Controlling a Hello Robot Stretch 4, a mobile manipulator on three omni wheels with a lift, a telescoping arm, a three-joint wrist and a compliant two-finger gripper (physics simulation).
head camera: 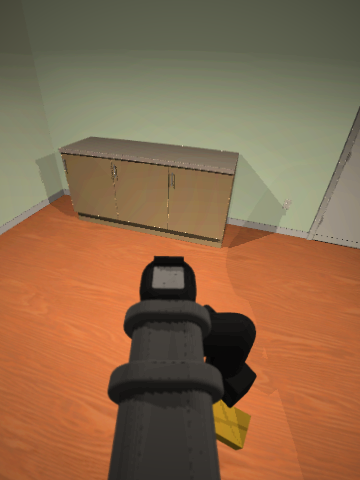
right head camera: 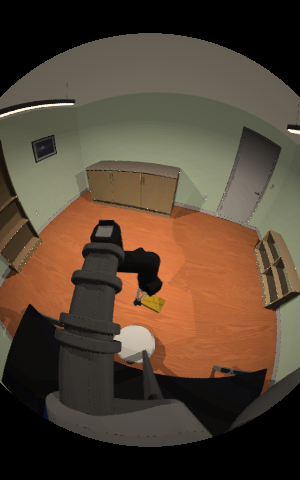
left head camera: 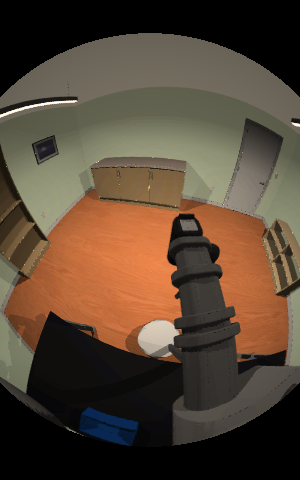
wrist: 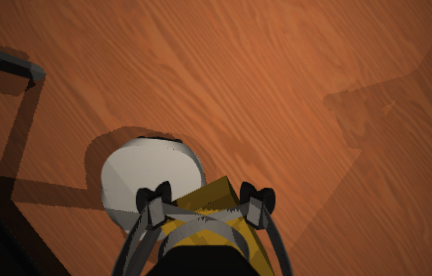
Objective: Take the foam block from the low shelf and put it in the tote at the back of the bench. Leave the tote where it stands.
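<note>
The yellow foam block is held tilted in my gripper, with a finger at each side of it, above the floor. In the head camera view the arm hides part of the block and the fingers. The blue tote stands on the black bench at the bottom of the left head camera view. The block is apart from the tote, out beyond the bench edge. In the right head camera view the arm hides nearly all of the tote.
A white round object stands on the floor by the bench edge. A long cabinet stands against the far wall. An open shelf unit stands at the right; tall shelves stand at the left.
</note>
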